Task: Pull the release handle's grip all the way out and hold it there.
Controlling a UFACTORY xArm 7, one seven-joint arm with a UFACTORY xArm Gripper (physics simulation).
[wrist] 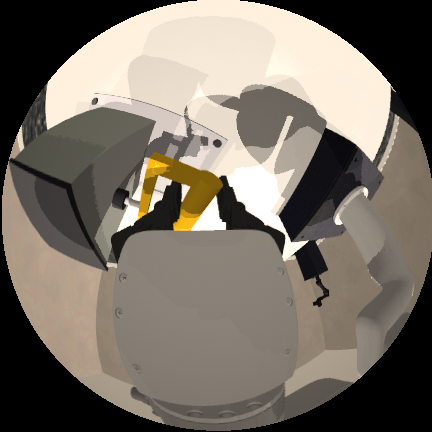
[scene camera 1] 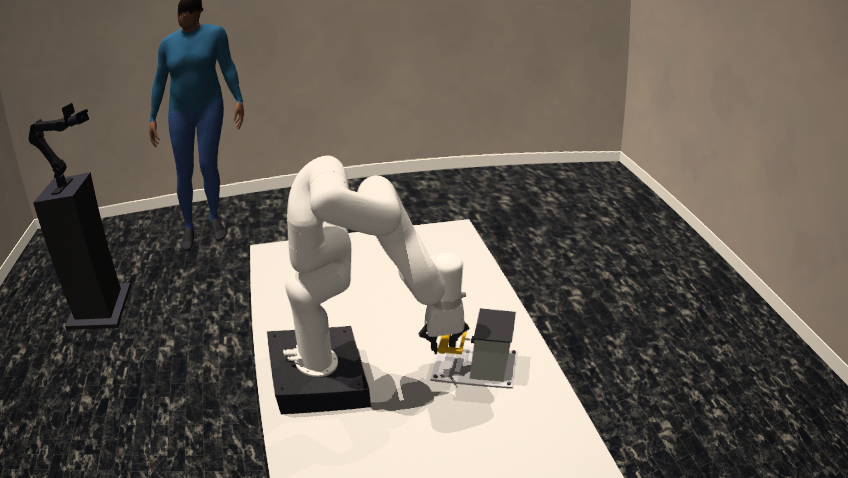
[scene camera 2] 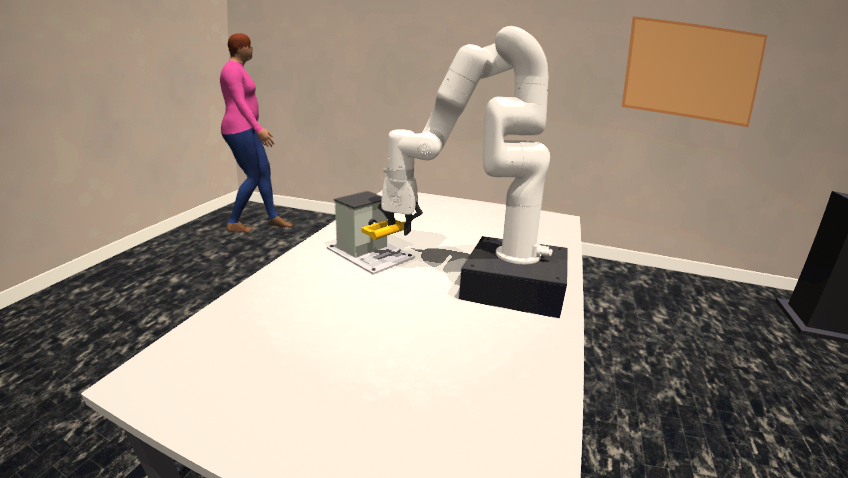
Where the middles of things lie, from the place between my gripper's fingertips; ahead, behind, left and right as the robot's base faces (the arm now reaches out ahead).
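From my hand, the pale base plate (scene camera 2: 377, 261) is 100 mm ahead, and it's 80 mm below.
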